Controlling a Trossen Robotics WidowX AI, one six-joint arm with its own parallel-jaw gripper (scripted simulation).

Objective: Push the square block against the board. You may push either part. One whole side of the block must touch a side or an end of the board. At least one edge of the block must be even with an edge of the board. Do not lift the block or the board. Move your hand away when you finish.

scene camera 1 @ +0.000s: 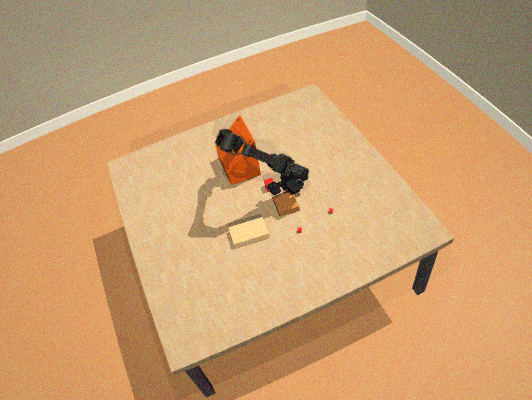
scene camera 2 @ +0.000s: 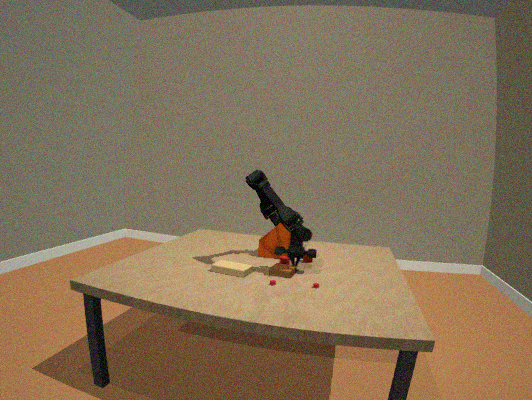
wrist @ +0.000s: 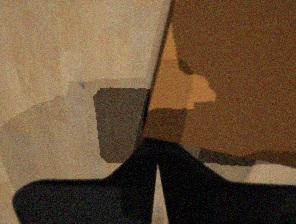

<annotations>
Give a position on a board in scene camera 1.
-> At 252,231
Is my gripper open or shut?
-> Shut.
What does my gripper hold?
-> Nothing.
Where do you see a square block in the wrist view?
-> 216,85
</annotations>
